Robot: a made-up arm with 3 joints.
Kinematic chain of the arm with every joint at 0, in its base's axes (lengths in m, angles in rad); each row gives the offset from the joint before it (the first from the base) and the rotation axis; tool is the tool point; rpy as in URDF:
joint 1: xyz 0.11 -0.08 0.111 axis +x
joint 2: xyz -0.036 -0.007 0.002 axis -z
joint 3: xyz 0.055 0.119 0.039 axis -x
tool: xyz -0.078 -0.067 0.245 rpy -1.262 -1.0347 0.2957
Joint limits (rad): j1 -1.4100..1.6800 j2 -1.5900..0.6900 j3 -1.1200..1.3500
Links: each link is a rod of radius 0.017 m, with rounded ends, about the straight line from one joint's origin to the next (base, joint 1, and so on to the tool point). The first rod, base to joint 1, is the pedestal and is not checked.
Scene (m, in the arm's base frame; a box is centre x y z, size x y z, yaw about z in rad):
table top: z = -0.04
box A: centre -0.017 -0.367 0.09 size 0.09 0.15 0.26 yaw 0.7
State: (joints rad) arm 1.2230 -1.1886 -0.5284
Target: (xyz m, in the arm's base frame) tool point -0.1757 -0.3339 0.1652
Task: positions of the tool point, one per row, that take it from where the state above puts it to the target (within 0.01 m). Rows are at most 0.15 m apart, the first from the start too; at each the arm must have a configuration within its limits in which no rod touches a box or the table.
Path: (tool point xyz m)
1: 0.0791 -0.3134 0.2113
2: 0.0438 -0.2788 0.3007
3: 0.0285 -0.1975 0.3800
4: -0.0046 -0.2007 0.3985
5: -0.0469 -0.2046 0.4057
6: -0.0949 -0.2065 0.4004
7: -0.1441 -0.2028 0.3827
8: -0.1893 -0.1902 0.3550
9: -0.2028 -0.2746 0.2627
10: -0.1757 -0.3339 0.1652

